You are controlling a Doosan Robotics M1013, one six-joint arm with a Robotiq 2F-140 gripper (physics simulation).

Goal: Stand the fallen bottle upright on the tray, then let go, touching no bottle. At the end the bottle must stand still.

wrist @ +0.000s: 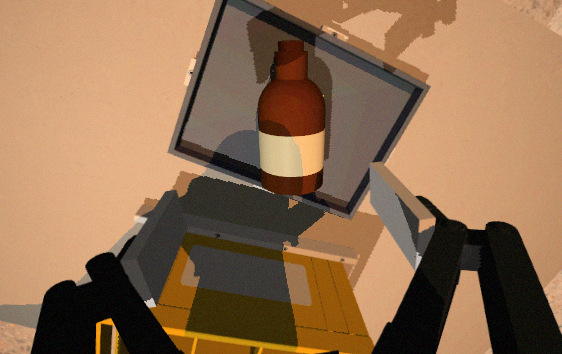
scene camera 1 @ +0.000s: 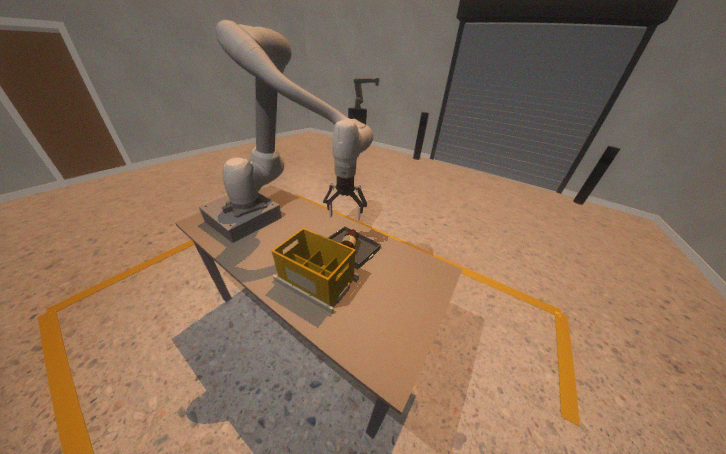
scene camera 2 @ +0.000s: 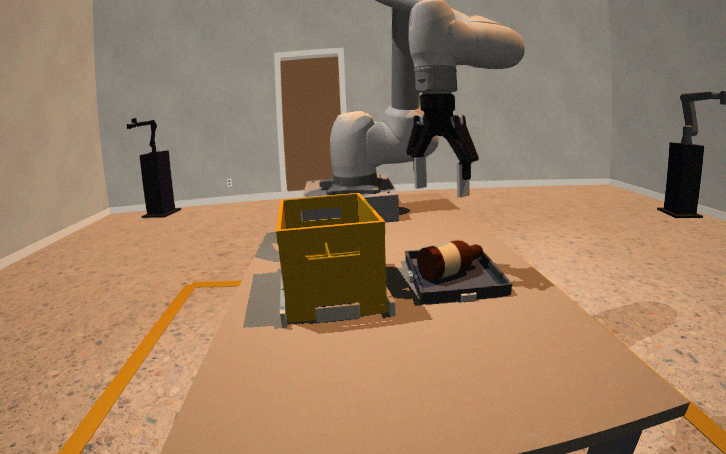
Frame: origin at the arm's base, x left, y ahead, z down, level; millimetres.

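Seen in the pictures: gripper, fingertip midpoint: [wrist: 275, 196] [scene camera 1: 345, 217] [scene camera 2: 441, 191]; arm's base, origin of the base link: [scene camera 1: 246, 205] [scene camera 2: 355, 187].
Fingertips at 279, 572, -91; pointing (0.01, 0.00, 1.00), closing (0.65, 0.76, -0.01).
Pixels of each thing's top centre, then the offset from my fingertips to it, as dx, dy, dz. Level surfaces: height alone.
- brown bottle with a cream label, middle of its top: [wrist: 294, 125] [scene camera 2: 455, 241] [scene camera 1: 350, 234] +31, +8, +110
- dark grey tray, middle of its top: [wrist: 297, 119] [scene camera 2: 454, 265] [scene camera 1: 351, 243] +30, +19, +163
- yellow crate with inner dividers, middle of its top: [scene camera 2: 324, 208] [scene camera 1: 314, 250] -236, +91, +14
- table, its level: dz +189
A brown bottle with a cream label [scene camera 1: 349, 238] [scene camera 2: 448, 260] [wrist: 291, 120] lies on its side in the dark grey tray [scene camera 1: 369, 259] [scene camera 2: 439, 295] [wrist: 407, 125]. In the wrist view its neck points to the top of the view and its base is at the tray wall nearest the crate. In scene camera 2 the base end faces the crate side and the neck points back right. My gripper [scene camera 1: 345, 215] [scene camera 2: 441, 187] [wrist: 275, 196] is open and empty, pointing down, well above the tray and bottle. The fingers touch nothing.
A yellow crate with inner dividers [scene camera 1: 313, 267] [scene camera 2: 333, 273] [wrist: 330, 300] stands right beside the tray, taller than it, with low grey rails at its foot. The arm's base [scene camera 1: 239, 216] [scene camera 2: 385, 206] is on the table [scene camera 1: 396, 321] [scene camera 2: 374, 385] behind them.
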